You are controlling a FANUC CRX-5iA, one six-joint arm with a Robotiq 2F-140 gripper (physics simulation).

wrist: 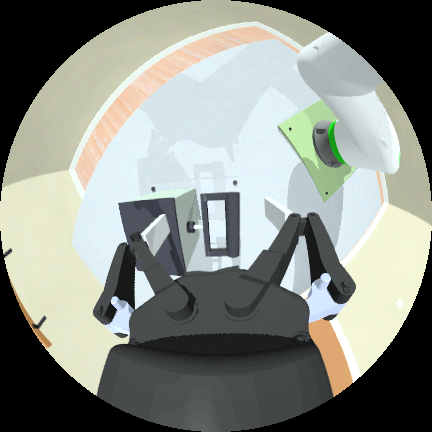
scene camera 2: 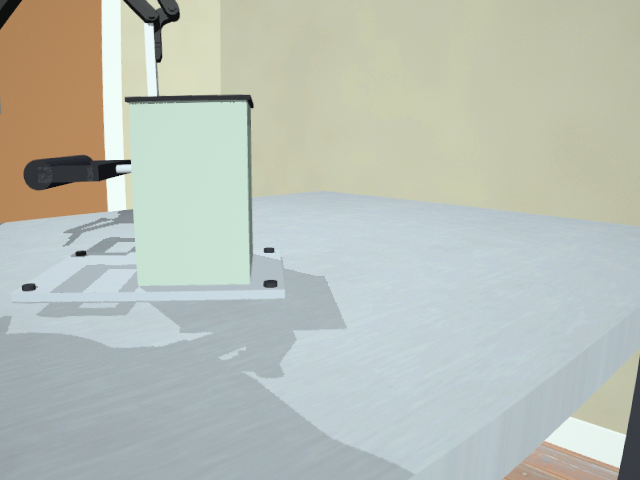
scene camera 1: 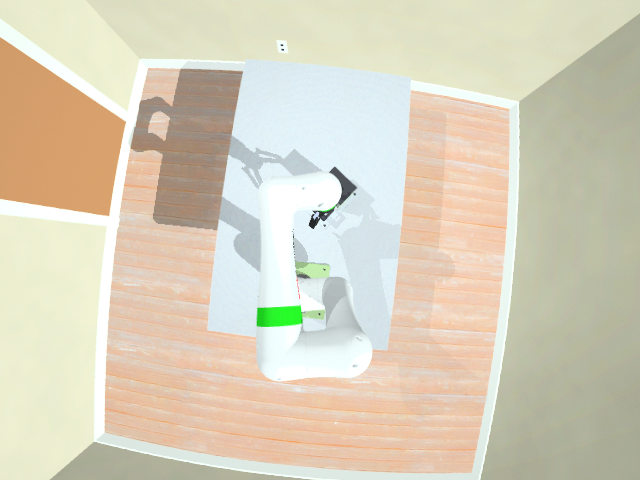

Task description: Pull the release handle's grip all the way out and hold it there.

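The release handle [scene camera 2: 67, 172] is a black rectangular frame on the side of a mint-green box [scene camera 2: 190, 191] [wrist: 187, 212] [scene camera 1: 345, 187] with a dark top. Its round black grip [scene camera 2: 39, 174] [wrist: 233, 225] is the outer bar. A short white rod [scene camera 2: 123, 168] [wrist: 198, 227] shows between box and handle. My gripper [wrist: 214, 214] is open and empty above the handle. In the wrist view one pale pad overlaps the box's dark top and the other is on the far side of the grip, apart from it. In scene camera 1 the arm hides the handle and most of the gripper.
The box stands on a pale base plate [scene camera 2: 206, 295] with black bolts, on a grey-blue table [scene camera 1: 330, 113] [scene camera 2: 439, 289]. The white arm [scene camera 1: 279, 248] [wrist: 345, 70] reaches over the table. Its green mounting plate [scene camera 1: 315, 269] [wrist: 300, 135] is at the base.
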